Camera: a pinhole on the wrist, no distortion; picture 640 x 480 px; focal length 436.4 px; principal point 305.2 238.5 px. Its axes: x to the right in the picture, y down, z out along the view. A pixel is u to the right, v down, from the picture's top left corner.
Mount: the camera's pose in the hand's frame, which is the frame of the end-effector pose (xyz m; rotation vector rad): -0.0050 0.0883 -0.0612 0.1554 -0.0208 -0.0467
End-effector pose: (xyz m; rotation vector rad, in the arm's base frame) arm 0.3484 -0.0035 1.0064 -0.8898 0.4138 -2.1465
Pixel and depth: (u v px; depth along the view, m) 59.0 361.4 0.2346
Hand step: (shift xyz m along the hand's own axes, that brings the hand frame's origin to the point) -0.1399 0.1237 0.1785
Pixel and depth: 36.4 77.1 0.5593
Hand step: -0.3719 -0.1855 0.4533
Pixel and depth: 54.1 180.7 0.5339
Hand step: -0.3280 -0.0490 0.4499
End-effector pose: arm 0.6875 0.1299 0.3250 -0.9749 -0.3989 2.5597
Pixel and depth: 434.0 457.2 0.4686
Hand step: 0.1323 0.2411 0.4405
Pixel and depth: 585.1 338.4 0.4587
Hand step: 0.2824 0.1070 0.4132
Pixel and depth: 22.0 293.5 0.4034
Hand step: -0.2740 0.0889 0.3407
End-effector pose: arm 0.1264 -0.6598 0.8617 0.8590 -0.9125 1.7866
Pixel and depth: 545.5 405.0 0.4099
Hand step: 0.2175 0.1686 0.3718
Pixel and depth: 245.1 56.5 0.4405
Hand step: -0.0845 -0.1580 0.3444
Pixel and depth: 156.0 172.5 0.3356
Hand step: -0.1300 -0.0080 0.2604
